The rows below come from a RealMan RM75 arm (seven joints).
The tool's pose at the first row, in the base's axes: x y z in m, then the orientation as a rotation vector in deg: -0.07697 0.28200 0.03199 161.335 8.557 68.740
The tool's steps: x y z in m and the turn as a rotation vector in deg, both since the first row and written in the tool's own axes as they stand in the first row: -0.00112 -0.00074 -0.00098 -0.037 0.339 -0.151; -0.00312 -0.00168 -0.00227 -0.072 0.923 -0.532; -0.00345 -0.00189 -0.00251 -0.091 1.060 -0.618; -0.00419 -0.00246 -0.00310 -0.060 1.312 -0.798; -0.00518 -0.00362 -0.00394 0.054 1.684 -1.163; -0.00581 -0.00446 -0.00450 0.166 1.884 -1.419; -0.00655 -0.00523 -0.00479 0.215 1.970 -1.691; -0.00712 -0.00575 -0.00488 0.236 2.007 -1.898; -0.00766 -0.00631 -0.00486 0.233 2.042 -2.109; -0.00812 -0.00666 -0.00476 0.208 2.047 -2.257
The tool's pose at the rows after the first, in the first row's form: -0.07849 0.28263 0.03179 161.051 8.764 69.182; -0.08086 0.28337 0.03115 160.533 9.306 69.925; -0.08127 0.28354 0.03105 160.403 9.421 70.096; -0.08224 0.28404 0.03087 160.210 9.706 70.424; -0.08360 0.28510 0.03062 159.939 10.307 70.904; -0.08449 0.28588 0.03046 159.809 10.746 71.163; -0.08525 0.28656 0.03005 159.684 11.159 71.239; -0.08574 0.28701 0.02965 159.591 11.461 71.252; -0.08613 0.28750 0.02919 159.477 11.752 71.255; -0.08640 0.28779 0.02875 159.389 11.939 71.223
